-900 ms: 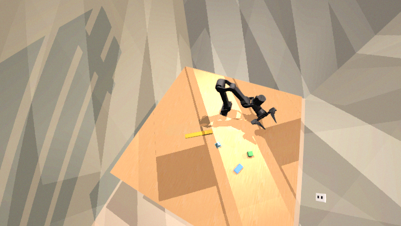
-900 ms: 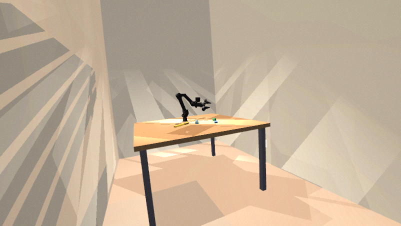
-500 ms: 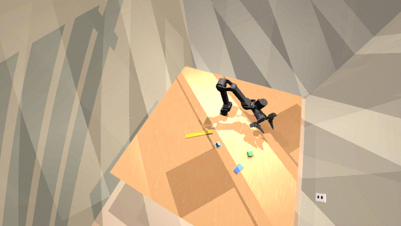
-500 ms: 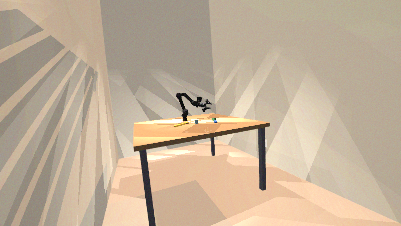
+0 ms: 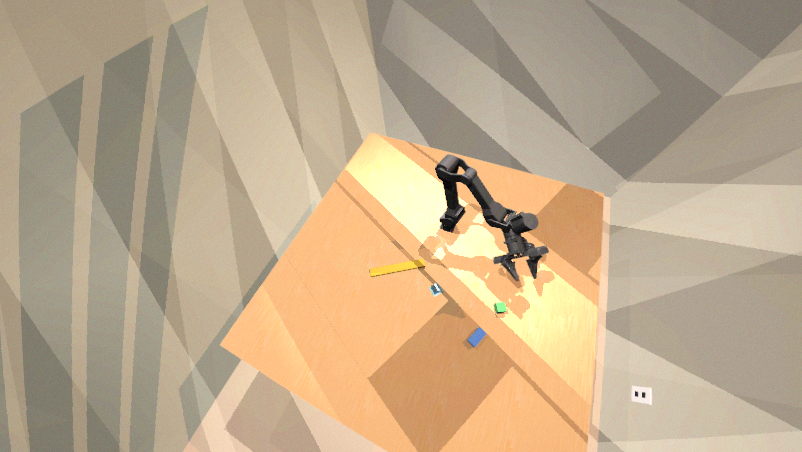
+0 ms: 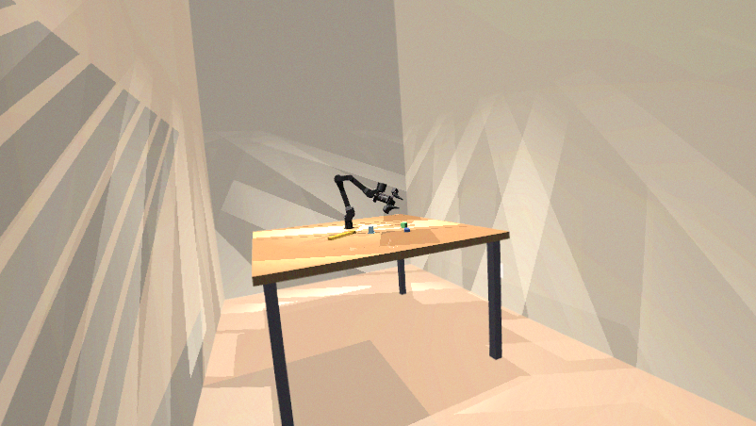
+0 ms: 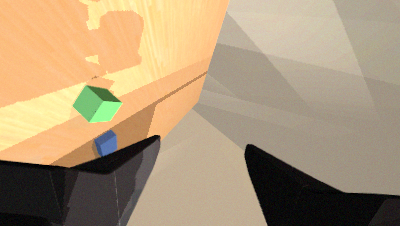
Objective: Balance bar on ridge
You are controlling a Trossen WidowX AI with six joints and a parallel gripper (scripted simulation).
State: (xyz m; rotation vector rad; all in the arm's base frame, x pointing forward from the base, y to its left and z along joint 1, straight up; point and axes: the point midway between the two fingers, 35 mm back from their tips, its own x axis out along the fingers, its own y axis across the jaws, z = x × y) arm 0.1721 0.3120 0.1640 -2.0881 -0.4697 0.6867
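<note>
Now: gripper tip 46 cm to the left of the yellow bar, 15 cm above it and 9 cm short of it. From my gripper tip the other things lie so: green cube: 14 cm below, 8 cm ahead, 3 cm to the right; then flat blue block: 22 cm ahead, 15 cm below, 8 cm to the right.
</note>
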